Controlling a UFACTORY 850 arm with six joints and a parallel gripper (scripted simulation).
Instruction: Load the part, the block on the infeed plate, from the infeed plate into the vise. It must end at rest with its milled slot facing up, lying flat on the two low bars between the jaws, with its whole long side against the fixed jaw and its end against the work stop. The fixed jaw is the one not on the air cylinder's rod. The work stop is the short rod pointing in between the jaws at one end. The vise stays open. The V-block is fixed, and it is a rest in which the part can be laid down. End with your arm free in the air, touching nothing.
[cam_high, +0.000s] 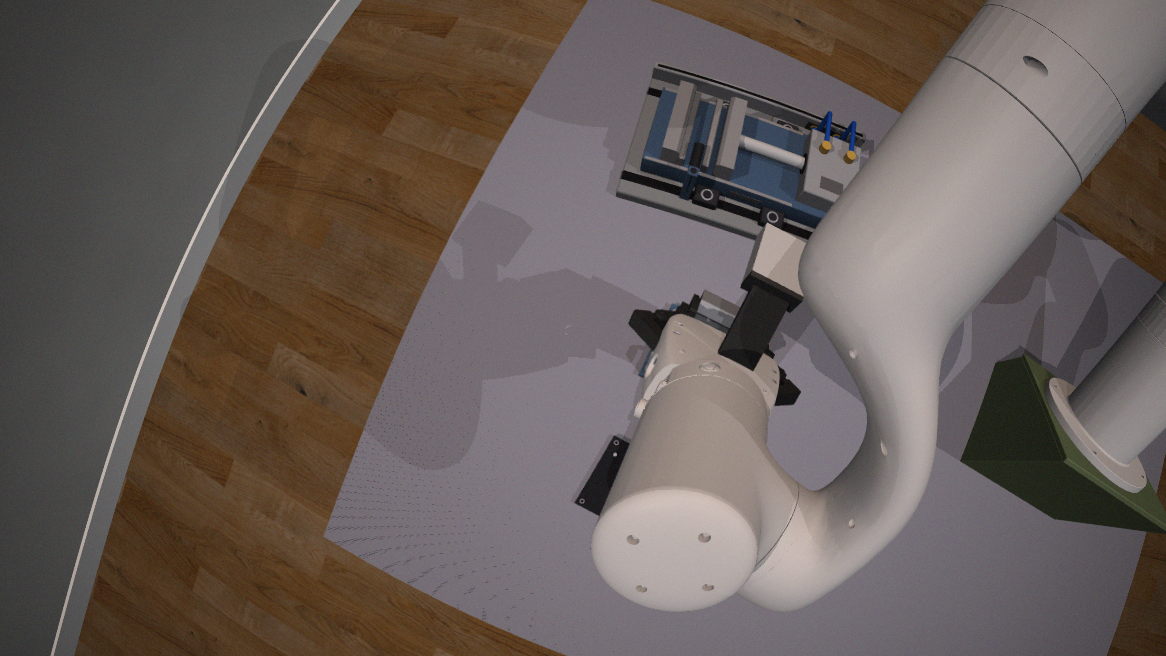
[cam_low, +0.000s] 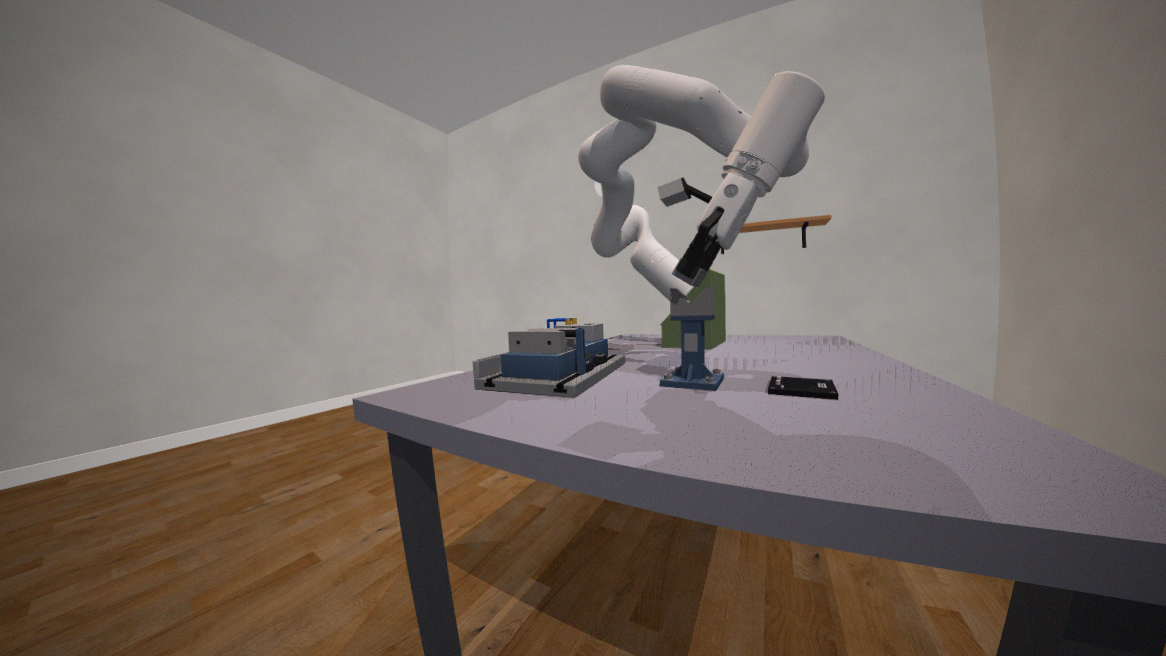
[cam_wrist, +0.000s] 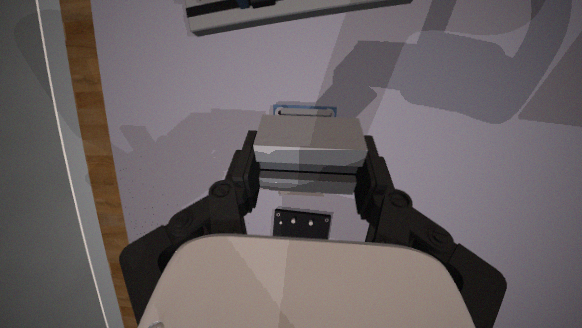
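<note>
Now: hand right at the part. From my hand the other things lie so: moving jaw (40 mm ahead, 250 mm to the right, 120 mm below); work stop (70 mm ahead, 210 mm to the right, 100 mm below); black infeed plate (20 mm ahead, 160 mm to the left, 190 mm below).
</note>
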